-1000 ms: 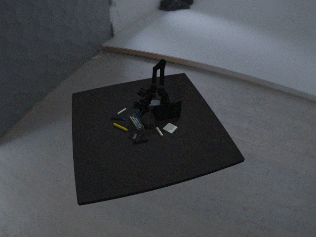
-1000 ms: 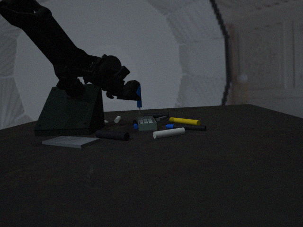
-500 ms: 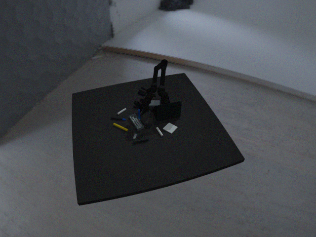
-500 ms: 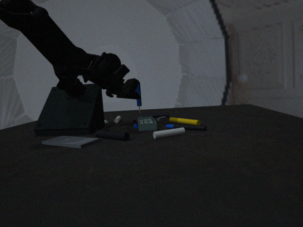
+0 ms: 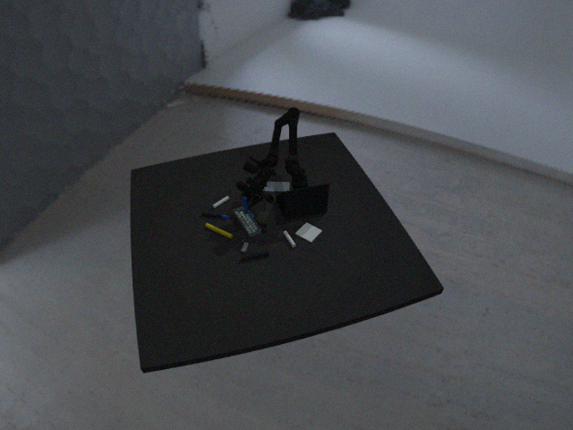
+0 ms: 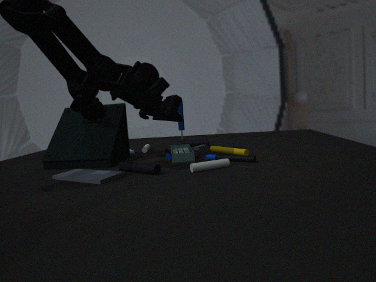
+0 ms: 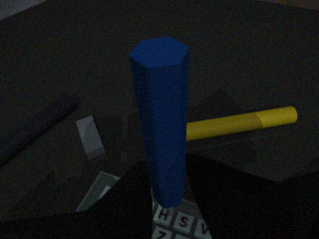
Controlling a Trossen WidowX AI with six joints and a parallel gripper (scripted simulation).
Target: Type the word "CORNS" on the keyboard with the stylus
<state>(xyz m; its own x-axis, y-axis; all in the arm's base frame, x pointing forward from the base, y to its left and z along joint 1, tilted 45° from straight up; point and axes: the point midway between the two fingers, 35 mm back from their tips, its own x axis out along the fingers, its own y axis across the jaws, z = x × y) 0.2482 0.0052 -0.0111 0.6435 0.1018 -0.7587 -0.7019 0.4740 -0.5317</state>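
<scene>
The yellow rod lies 140 mm ahead of my gripper tip, 10 mm to the left of it and 100 mm below it. From my gripper tip the other things lie so: small grey block (40 mm ahead, 140 mm to the left, 110 mm below); blue stylus (20 mm below); grey flat plate (180 mm behind, 250 mm to the right, 110 mm below).
</scene>
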